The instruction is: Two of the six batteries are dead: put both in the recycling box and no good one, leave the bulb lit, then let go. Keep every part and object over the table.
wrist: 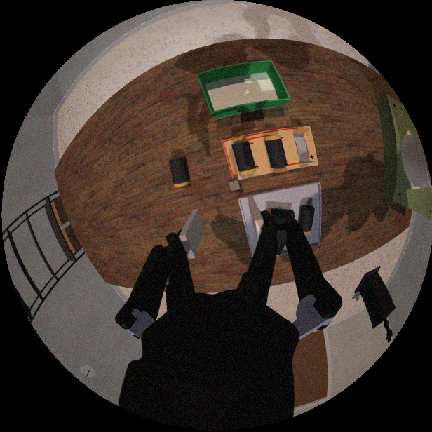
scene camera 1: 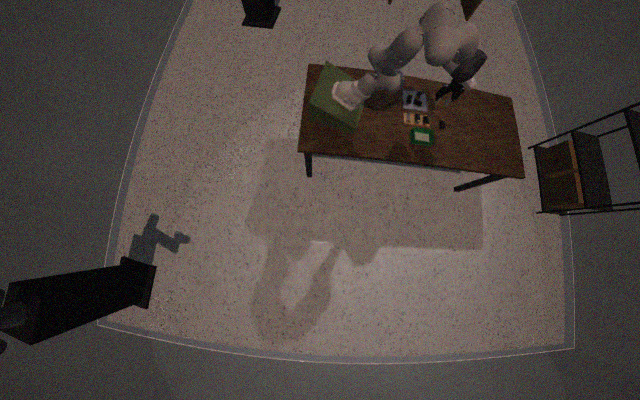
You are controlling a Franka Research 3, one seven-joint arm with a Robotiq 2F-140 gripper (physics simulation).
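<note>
My gripper (scene camera 1: 448, 96) (wrist: 224, 212) is open and empty above the table, beside and partly over the pale tray (scene camera 1: 407, 107) (wrist: 320, 200). In the wrist view one finger hides part of the tray. A black battery (wrist: 307, 218) lies in the tray, with other dark battery shapes partly hidden. The orange holder (wrist: 290, 169) bears a left battery (wrist: 243, 156) and a middle battery (wrist: 276, 152); its right slot is bare. A loose battery (scene camera 1: 442, 124) (wrist: 179, 171) lies on the table. The green-walled box (scene camera 1: 414, 136) (wrist: 207, 95) shows its pale floor. I cannot make out whether the bulb is lit.
A small tan block (wrist: 234, 185) stands between holder and tray. A green board (scene camera 1: 325, 90) (wrist: 391, 150) is under the arm's base at one table end. A shelf rack (scene camera 1: 592, 170) (wrist: 60, 227) stands off the other end. The wooden table (scene camera 1: 480, 135) (wrist: 125, 150) has shadows on it.
</note>
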